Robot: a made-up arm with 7 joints. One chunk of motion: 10 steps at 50 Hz.
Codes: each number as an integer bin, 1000 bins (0 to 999) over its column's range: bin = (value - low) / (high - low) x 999, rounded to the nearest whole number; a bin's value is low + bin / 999 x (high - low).
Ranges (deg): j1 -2..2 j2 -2..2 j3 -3..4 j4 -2..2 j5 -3..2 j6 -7..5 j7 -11..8
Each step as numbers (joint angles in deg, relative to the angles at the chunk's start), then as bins.
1 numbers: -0.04 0.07 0.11 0.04 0.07 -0.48 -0.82
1 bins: 490 517 444 509 613 543 535
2 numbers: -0.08 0.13 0.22 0.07 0.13 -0.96 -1.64
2 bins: 480 532 460 517 625 503 492
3 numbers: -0.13 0.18 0.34 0.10 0.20 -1.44 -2.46
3 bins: 467 544 477 524 639 463 449
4 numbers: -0.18 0.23 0.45 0.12 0.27 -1.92 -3.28
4 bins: 455 557 492 529 653 423 406
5 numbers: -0.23 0.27 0.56 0.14 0.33 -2.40 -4.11
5 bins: 442 567 508 534 665 383 362
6 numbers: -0.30 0.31 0.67 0.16 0.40 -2.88 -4.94
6 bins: 425 577 524 539 679 343 319
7 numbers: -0.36 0.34 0.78 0.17 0.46 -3.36 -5.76
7 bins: 410 584 539 542 691 303 276
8 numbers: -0.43 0.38 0.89 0.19 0.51 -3.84 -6.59
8 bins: 392 594 555 547 701 263 232
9 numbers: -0.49 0.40 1.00 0.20 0.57 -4.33 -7.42
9 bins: 377 599 571 549 713 222 188
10 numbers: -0.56 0.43 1.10 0.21 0.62 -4.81 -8.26
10 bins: 360 607 585 552 723 182 144
